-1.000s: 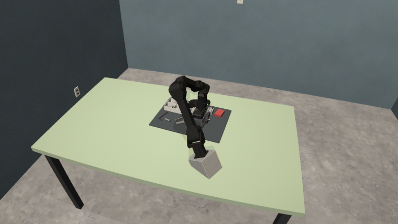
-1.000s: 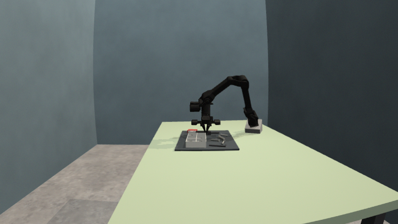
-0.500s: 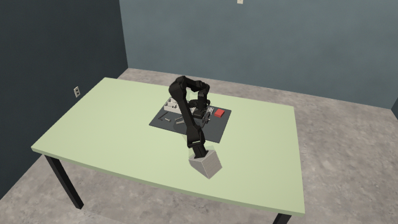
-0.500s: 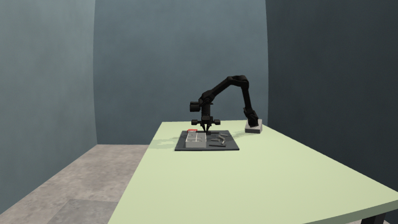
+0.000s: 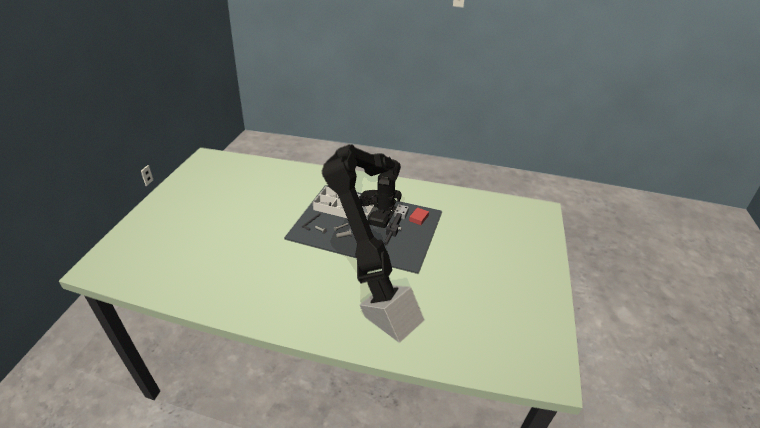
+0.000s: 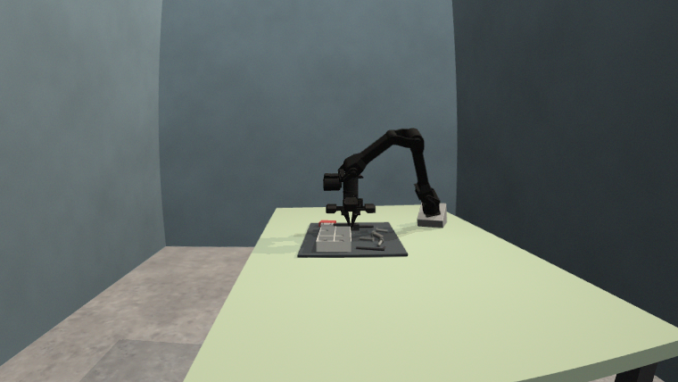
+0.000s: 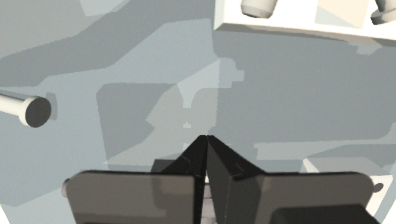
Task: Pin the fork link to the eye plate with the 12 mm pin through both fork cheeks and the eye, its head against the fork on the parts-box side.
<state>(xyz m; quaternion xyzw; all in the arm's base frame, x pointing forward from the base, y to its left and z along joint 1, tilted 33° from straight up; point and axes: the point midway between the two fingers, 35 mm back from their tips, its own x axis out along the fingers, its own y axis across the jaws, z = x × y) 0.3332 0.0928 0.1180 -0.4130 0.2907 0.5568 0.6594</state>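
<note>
Right now my hand is 3 cm to the left of the eye plate, 3 cm above it and 2 cm short of it. Also, from my hand: red block: 10 cm ahead, 9 cm to the right, 3 cm below; white parts box: 17 cm to the left, 4 cm ahead, 3 cm below; mat: 7 cm to the left, 4 cm below, 1 cm behind.
</note>
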